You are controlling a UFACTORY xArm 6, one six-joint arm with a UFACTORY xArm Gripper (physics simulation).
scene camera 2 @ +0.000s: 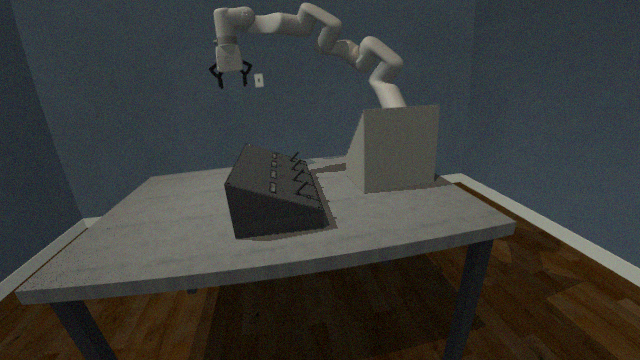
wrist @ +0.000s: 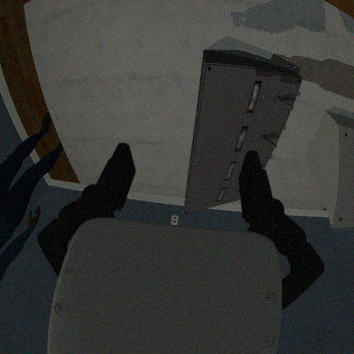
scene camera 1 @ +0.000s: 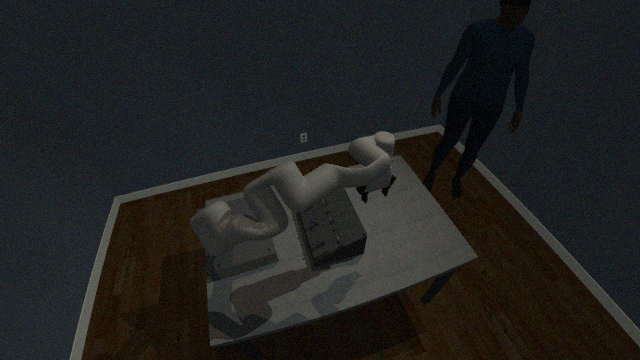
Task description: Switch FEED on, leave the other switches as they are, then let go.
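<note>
A dark sloped switch box stands on the table. Several toggle levers stand in a row along its lower side; the nearest lever and the one behind it show in the scene camera 2 view. A row of small pale label plates runs beside them, such as the nearest plate. Their lettering is too small and dark to read, so I cannot tell which switch is FEED. My gripper is open and empty, high above the table and beyond the box's tall side, touching nothing.
A large pale block stands on the table near the arm's base. A person stands beyond the table's far end. The arm reaches over the switch box.
</note>
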